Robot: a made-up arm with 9 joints. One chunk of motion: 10 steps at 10 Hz.
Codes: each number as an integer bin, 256 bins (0 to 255) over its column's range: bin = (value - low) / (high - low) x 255, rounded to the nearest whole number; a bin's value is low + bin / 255 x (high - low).
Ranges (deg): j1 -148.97..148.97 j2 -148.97..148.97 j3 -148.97..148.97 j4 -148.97..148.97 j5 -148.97..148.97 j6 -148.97..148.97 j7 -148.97..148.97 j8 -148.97..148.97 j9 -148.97..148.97
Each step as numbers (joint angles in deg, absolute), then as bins.
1 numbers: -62.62 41.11 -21.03 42.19 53.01 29.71 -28.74 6.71 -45.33
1 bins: 74 163 110 164 173 153 103 133 89
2 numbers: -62.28 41.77 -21.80 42.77 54.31 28.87 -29.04 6.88 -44.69
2 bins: 74 163 109 164 174 152 103 133 89
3 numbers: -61.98 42.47 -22.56 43.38 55.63 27.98 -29.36 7.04 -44.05
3 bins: 74 164 108 165 175 151 102 134 90
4 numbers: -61.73 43.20 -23.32 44.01 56.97 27.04 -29.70 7.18 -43.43
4 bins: 75 164 108 165 176 151 102 134 90
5 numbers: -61.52 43.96 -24.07 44.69 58.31 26.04 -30.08 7.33 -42.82
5 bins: 75 165 107 166 177 150 102 134 91
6 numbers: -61.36 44.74 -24.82 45.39 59.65 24.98 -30.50 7.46 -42.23
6 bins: 75 166 106 166 179 149 101 134 91
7 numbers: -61.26 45.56 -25.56 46.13 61.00 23.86 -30.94 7.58 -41.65
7 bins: 75 166 106 167 180 148 101 134 92
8 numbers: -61.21 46.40 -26.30 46.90 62.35 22.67 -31.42 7.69 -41.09
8 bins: 75 167 105 168 181 147 101 134 92
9 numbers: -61.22 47.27 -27.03 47.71 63.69 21.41 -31.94 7.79 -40.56
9 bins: 75 168 104 168 182 146 100 134 93
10 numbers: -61.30 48.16 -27.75 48.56 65.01 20.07 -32.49 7.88 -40.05
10 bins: 75 169 104 169 183 145 100 134 93
